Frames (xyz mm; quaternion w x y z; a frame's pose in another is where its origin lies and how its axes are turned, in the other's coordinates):
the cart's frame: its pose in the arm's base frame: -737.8 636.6 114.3 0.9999 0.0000 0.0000 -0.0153
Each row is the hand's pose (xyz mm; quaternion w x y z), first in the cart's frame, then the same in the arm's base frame.
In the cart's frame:
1: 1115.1 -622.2 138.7 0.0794 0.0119 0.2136 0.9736
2: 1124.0 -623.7 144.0 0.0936 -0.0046 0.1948 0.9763
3: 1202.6 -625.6 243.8 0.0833 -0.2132 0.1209 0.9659
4: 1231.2 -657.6 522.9 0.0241 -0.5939 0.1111 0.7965
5: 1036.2 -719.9 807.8 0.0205 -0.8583 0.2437 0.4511
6: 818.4 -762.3 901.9 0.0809 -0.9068 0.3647 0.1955
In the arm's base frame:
1: 357.7 -19.4 253.0 0.0943 0.0152 0.2134 0.9723
2: 366.6 -21.2 258.3 0.1085 -0.0016 0.1949 0.9748
3: 445.1 -25.5 358.1 0.0981 -0.2113 0.1241 0.9645
4: 472.7 -58.4 637.2 0.0363 -0.5921 0.1202 0.7960
5: 275.9 -114.7 922.1 0.0274 -0.8545 0.2568 0.4507
6: 56.9 -150.4 1016.2 0.0839 -0.9011 0.3785 0.1942

